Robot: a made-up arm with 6 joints. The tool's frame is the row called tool.
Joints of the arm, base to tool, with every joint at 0 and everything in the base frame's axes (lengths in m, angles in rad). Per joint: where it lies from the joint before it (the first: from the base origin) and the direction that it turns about. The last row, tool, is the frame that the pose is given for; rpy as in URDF.
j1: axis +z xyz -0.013 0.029 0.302
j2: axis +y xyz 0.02 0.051 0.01
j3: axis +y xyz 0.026 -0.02 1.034
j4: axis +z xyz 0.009 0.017 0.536
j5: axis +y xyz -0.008 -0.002 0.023
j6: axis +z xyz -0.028 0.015 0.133
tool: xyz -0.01 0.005 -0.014 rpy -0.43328 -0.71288 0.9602
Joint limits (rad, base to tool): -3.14..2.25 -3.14..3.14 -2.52..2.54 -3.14..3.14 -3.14..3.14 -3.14..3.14
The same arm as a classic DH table. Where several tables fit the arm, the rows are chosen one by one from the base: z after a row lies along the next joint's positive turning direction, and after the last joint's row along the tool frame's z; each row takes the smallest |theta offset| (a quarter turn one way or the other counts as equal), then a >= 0, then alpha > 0; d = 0 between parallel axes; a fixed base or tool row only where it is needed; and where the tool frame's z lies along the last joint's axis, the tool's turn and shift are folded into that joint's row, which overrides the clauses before.
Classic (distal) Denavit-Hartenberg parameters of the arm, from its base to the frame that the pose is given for. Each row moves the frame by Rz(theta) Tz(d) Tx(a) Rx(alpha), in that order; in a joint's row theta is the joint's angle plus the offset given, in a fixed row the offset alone. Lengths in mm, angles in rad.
base (fixed): d 0, theta_offset -1.1494, a -31.8, alpha 0
j1: d 312, theta_offset 1.1494, a 20, alpha -1.5708
j2: d 0, theta_offset -1.5457, a 1034.3, alpha 0
j3: d 48, theta_offset 1.5457, a 9, alpha 1.5708
j4: d 559, theta_offset 0, a -8, alpha -1.5708
j5: d 13, theta_offset 0, a -28, alpha 1.5708
j6: d 111.7, theta_offset -1.2262, a -8.1, alpha 0.814
tool (fixed): d 10.6, theta_offset 2.0229, a 0, alpha 0
Joint limits (rad, base to tool): -3.14..2.25 -3.14..3.14 -2.52..2.54 -3.14..3.14 -3.14..3.14 -3.14..3.14

